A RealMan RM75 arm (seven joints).
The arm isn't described. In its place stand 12 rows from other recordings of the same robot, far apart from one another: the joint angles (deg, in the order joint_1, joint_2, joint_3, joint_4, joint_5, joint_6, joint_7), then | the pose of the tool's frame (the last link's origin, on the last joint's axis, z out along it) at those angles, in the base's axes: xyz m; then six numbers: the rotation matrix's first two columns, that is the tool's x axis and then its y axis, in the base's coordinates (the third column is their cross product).
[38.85 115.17 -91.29 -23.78 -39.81 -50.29 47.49] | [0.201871 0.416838 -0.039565 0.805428 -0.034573 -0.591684 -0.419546 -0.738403 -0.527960]
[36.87 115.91 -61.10 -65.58 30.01 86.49 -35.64] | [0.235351 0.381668 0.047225 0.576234 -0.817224 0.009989 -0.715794 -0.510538 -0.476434]
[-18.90 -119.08 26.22 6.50 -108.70 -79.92 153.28] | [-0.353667 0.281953 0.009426 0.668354 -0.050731 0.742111 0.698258 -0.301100 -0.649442]
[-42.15 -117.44 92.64 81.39 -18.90 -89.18 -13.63] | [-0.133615 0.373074 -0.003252 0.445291 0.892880 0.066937 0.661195 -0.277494 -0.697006]
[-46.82 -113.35 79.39 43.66 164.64 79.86 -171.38] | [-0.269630 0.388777 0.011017 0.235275 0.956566 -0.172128 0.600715 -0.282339 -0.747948]
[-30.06 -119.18 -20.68 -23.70 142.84 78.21 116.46] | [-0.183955 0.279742 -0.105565 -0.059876 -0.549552 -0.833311 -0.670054 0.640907 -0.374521]
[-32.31 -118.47 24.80 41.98 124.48 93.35 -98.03] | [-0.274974 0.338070 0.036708 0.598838 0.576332 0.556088 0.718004 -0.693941 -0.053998]
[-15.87 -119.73 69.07 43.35 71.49 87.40 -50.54] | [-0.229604 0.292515 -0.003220 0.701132 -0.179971 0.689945 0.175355 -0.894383 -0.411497]
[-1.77 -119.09 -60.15 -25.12 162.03 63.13 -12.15] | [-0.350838 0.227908 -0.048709 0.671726 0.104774 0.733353 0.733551 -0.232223 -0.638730]
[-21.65 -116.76 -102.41 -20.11 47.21 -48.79 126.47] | [-0.343227 0.337376 -0.028224 0.642244 0.368428 0.672149 0.760861 -0.412604 -0.500847]
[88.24 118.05 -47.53 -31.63 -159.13 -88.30 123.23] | [-0.019797 0.431534 -0.033499 0.926653 -0.201989 0.317042 -0.166391 -0.976650 -0.135897]
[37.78 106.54 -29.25 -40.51 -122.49 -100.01 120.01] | [0.254505 0.367791 0.109529 0.486314 -0.736627 -0.469978 -0.812276 -0.579350 0.067543]
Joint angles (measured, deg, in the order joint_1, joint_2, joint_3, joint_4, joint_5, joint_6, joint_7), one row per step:
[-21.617 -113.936 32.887 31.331 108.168 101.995 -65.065]
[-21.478 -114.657 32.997 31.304 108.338 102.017 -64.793]
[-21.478 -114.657 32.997 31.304 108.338 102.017 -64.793]
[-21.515 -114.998 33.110 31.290 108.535 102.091 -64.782]
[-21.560 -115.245 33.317 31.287 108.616 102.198 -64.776]
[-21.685 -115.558 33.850 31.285 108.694 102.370 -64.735]
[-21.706 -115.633 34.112 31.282 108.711 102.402 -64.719]
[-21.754 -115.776 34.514 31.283 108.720 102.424 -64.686]
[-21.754 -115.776 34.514 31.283 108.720 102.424 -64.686]
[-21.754 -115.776 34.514 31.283 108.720 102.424 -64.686]
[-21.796 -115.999 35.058 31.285 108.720 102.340 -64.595]
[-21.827 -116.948 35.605 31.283 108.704 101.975 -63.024]
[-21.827 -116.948 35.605 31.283 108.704 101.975 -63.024]
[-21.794 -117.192 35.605 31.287 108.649 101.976 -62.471]
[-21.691 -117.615 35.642 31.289 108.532 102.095 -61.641]
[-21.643 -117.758 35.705 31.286 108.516 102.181 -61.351]
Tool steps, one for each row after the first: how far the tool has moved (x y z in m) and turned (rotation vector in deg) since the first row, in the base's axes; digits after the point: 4 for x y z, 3 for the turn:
[0.0016 -0.0021 -0.0054 -0.370 -0.449 -0.100]
[0.0016 -0.0021 -0.0054 -0.370 -0.449 -0.100]
[0.0029 -0.0029 -0.0083 -0.782 -0.656 -0.227]
[0.0042 -0.0034 -0.0105 -1.161 -0.827 -0.430]
[0.0065 -0.0041 -0.0138 -1.849 -0.975 -0.921]
[0.0071 -0.0044 -0.0149 -2.119 -0.961 -1.084]
[0.0082 -0.0047 -0.0168 -2.509 -0.953 -1.342]
[0.0082 -0.0047 -0.0168 -2.509 -0.953 -1.342]
[0.0082 -0.0047 -0.0168 -2.509 -0.953 -1.342]
[0.0094 -0.0052 -0.0195 -2.957 -0.894 -1.631]
[0.0128 -0.0062 -0.0270 -2.702 -0.798 -2.844]
[0.0128 -0.0062 -0.0270 -2.702 -0.798 -2.844]
[0.0137 -0.0066 -0.0284 -2.436 -0.849 -3.229]
[0.0151 -0.0079 -0.0310 -2.111 -1.063 -3.842]
[0.0156 -0.0085 -0.0320 -2.078 -1.133 -4.093]

